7 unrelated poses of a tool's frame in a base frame.
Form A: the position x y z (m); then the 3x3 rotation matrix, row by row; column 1 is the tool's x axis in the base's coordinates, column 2 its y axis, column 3 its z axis. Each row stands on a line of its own.
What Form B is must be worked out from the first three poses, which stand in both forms.
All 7 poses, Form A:
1:
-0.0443 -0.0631 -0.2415
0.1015 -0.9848 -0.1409
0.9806 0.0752 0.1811
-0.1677 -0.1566 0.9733
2:
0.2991 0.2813 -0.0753
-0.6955 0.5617 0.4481
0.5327 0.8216 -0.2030
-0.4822 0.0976 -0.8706
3:
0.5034 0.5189 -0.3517
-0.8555 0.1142 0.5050
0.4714 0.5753 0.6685
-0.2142 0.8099 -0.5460
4:
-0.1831 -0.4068 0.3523
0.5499 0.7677 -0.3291
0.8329 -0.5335 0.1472
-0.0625 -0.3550 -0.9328
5:
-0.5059 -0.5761 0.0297
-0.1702 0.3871 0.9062
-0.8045 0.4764 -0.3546
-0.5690 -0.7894 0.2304
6:
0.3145 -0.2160 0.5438
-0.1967 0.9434 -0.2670
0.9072 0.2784 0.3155
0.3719 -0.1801 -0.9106
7:
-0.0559 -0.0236 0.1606
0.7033 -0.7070 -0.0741
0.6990 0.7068 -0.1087
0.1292 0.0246 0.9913
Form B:
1: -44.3 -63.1 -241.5 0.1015 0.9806 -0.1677 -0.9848 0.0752 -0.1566
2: 299.1 281.3 -75.3 -0.6955 0.5327 -0.4822 0.5617 0.8216 0.0976
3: 503.4 518.9 -351.7 -0.8555 0.4714 -0.2142 0.1142 0.5753 0.8099
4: -183.1 -406.8 352.3 0.5499 0.8329 -0.0625 0.7677 -0.5335 -0.3550
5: -505.9 -576.1 29.7 -0.1702 -0.8045 -0.5690 0.3871 0.4764 -0.7894
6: 314.5 -216.0 543.8 -0.1967 0.9072 0.3719 0.9434 0.2784 -0.1801
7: -55.9 -23.6 160.6 0.7033 0.6990 0.1292 -0.7070 0.7068 0.0246
